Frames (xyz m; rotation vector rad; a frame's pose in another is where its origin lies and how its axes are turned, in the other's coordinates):
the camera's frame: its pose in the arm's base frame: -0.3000 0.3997 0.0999 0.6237 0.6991 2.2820
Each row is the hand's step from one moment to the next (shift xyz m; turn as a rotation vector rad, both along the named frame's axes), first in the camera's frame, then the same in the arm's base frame.
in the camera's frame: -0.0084 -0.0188 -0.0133 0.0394 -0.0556 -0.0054
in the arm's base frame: 0.0062 0.0020 -0.0236 -0.0044 0.0616 -0.0293
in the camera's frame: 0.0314 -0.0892 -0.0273 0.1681 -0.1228 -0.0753
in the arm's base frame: 0.0030 0.0706 -0.0685 -0.1015 0.1737 -0.0924
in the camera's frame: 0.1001 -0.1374 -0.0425 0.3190 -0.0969 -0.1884
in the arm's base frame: -0.0301 0.1451 -0.0935 -0.2810 0.2287 -0.1242
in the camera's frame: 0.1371 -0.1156 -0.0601 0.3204 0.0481 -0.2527
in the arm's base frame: -0.0751 0.1519 -0.0841 -0.3854 0.1173 -0.0810
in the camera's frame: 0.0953 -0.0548 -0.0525 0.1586 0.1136 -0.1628
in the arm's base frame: -0.0701 0.0860 -0.0504 -0.2536 -0.0109 -0.0120
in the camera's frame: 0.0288 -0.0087 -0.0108 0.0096 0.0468 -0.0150
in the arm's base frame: -0.0217 0.0225 -0.0066 -0.0364 -0.0277 0.0204
